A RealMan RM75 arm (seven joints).
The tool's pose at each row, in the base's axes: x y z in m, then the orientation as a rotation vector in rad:
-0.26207 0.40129 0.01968 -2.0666 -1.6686 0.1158
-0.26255 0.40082 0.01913 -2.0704 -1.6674 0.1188
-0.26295 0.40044 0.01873 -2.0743 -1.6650 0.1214
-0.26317 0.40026 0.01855 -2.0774 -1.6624 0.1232
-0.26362 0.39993 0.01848 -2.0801 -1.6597 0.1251
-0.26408 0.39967 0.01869 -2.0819 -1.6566 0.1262
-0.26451 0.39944 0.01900 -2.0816 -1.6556 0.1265
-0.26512 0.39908 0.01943 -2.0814 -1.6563 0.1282
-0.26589 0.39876 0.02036 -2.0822 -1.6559 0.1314
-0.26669 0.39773 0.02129 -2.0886 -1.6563 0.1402
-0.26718 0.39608 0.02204 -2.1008 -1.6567 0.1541
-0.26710 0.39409 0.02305 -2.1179 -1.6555 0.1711
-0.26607 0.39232 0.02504 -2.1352 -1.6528 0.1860
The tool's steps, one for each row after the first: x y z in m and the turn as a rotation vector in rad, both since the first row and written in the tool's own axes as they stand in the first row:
-0.00069 -0.00014 0.00051 -0.0008 -0.0025 0.0030
-0.00124 -0.00028 0.00089 -0.0013 -0.0043 0.0065
-0.00150 -0.00038 0.00107 -0.0015 -0.0052 0.0097
-0.00194 -0.00071 0.00119 -0.0014 -0.0059 0.0127
-0.00226 -0.00117 0.00109 -0.0008 -0.0057 0.0154
-0.00251 -0.00165 0.00089 -0.0001 -0.0053 0.0158
-0.00291 -0.00233 0.00062 0.0005 -0.0065 0.0157
-0.00319 -0.00336 -0.00003 0.0014 -0.0085 0.0168
-0.00415 -0.00431 -0.00088 0.0005 -0.0161 0.0212
-0.00566 -0.00483 -0.00188 -0.0022 -0.0289 0.0291
-0.00728 -0.00489 -0.00341 -0.0065 -0.0445 0.0406
-0.00823 -0.00453 -0.00608 -0.0113 -0.0583 0.0526

